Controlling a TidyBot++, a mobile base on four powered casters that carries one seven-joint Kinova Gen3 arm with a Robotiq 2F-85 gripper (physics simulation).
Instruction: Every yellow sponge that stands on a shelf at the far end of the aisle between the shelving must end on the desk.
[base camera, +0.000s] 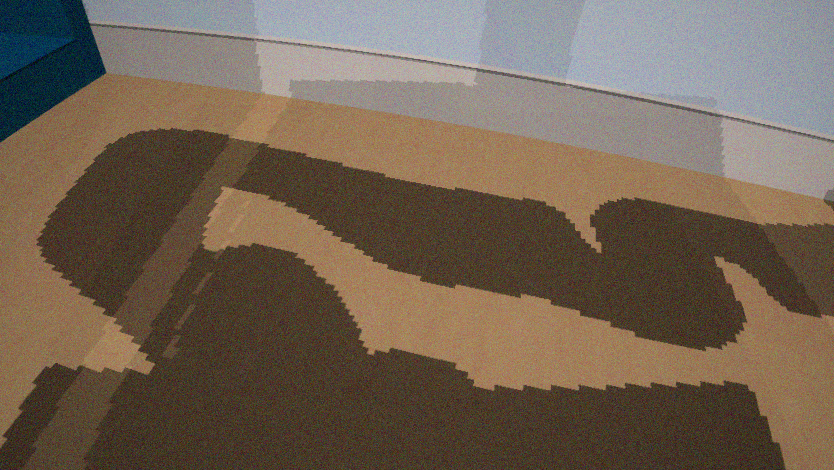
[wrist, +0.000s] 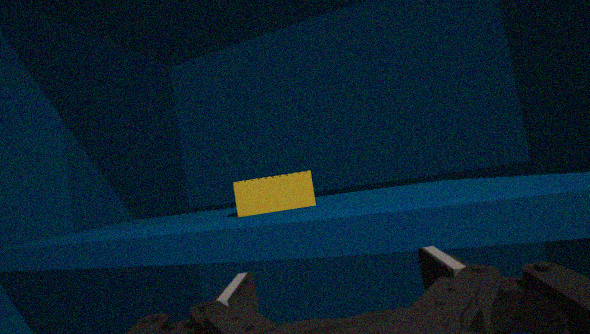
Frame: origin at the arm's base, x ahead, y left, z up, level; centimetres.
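Seen in the pictures: gripper, between the fingertips: (wrist: 336, 279).
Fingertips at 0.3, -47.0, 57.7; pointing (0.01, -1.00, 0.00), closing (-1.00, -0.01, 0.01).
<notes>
Offsets run from my fingertips to a thing's top centre, as dx, dy, dz. "spot": to the spot under its first point. Level surfaces: height alone.
In the wrist view a yellow sponge @(+6.5, -24.6, +6.2) (wrist: 274, 194) stands on a blue shelf board @(dz +1.7) (wrist: 400, 211), left of the middle of the view. My gripper (wrist: 336, 279) is open, its two fingertips wide apart at the bottom of the wrist view. Nothing is between them. In the picture the sponge lies above and to the left of the midpoint between the fingertips, apart from them; the shelf board's front edge shows just above the fingertips. The sponge does not show in the base camera view, nor does the desk in either view.
A blue shelving unit's lower part @(spot: +75.1, +102.8, -94.8) (base camera: 55, 87) stands at the upper left of the base camera view. A pale wall (base camera: 373, 29) with a skirting board (base camera: 373, 70) runs across the back. Dark shadows lie over the wooden floor @(dz -97.3) (base camera: 513, 332). A blue side panel (wrist: 35, 150) rises at the left in the wrist view.
</notes>
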